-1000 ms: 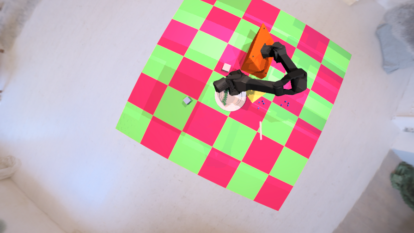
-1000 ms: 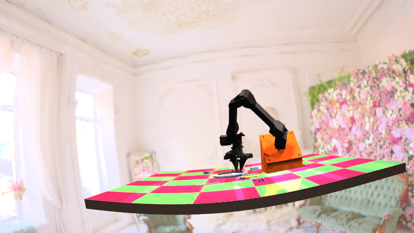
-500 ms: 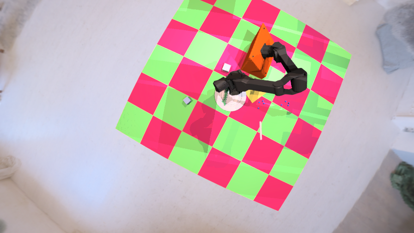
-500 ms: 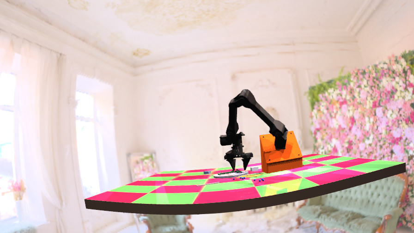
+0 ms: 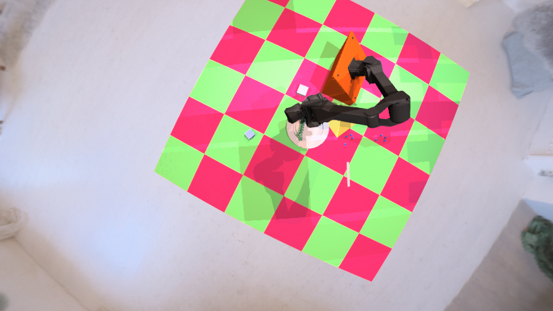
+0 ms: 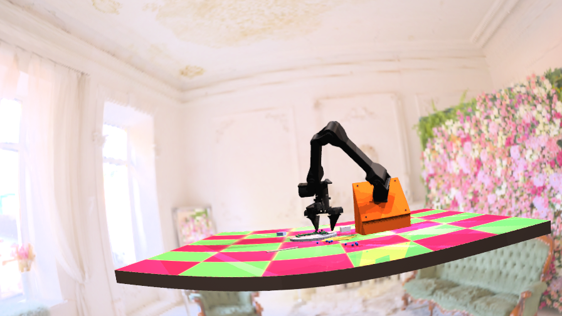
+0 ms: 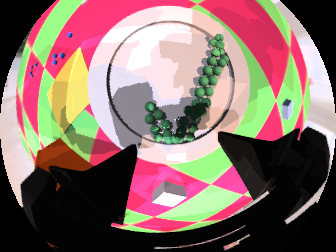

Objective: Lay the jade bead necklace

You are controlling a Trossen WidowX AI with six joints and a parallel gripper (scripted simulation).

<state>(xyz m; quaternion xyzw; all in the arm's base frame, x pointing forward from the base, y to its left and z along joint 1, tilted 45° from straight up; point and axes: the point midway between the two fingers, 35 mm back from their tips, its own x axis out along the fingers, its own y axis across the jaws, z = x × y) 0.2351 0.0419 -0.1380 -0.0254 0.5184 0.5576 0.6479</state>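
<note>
Right now my gripper tip is 5 cm to the right of the round bead board, 4 cm short of it and 1 cm above it. Round my gripper tip: pale blue cube 22 cm ahead, 17 cm to the right, 1 cm below; white cube 9 cm behind, 7 cm to the right, 1 cm below; yellow patch 17 cm to the left, 6 cm behind, 2 cm below.
</note>
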